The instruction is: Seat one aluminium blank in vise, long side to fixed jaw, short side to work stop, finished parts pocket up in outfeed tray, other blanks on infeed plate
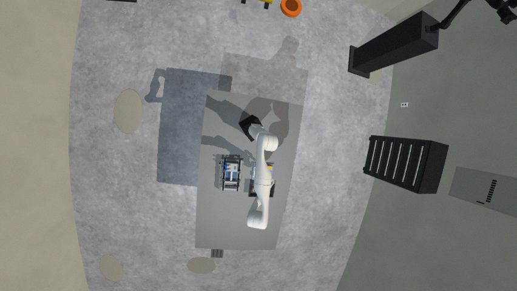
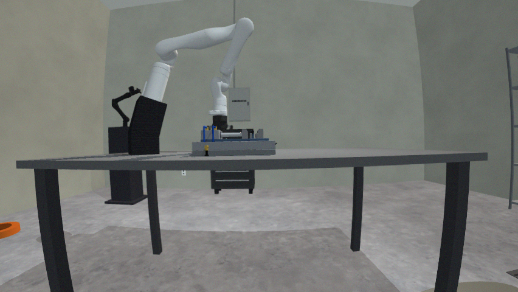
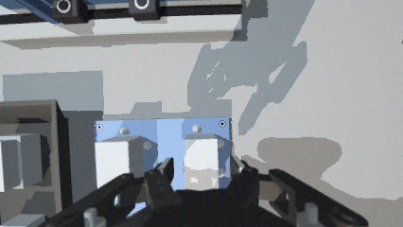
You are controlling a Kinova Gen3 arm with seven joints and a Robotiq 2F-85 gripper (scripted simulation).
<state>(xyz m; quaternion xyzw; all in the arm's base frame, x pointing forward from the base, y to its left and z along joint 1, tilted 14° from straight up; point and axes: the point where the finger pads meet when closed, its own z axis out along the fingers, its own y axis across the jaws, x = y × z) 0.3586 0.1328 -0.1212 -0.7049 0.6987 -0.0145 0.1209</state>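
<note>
My gripper is now 90 mm to the right of the brass blank and 20 mm above it. Round my hand: vise 100 mm ahead, 240 mm to the right, 10 mm below; then white rod 90 mm ahead, 240 mm to the right, 30 mm above.
</note>
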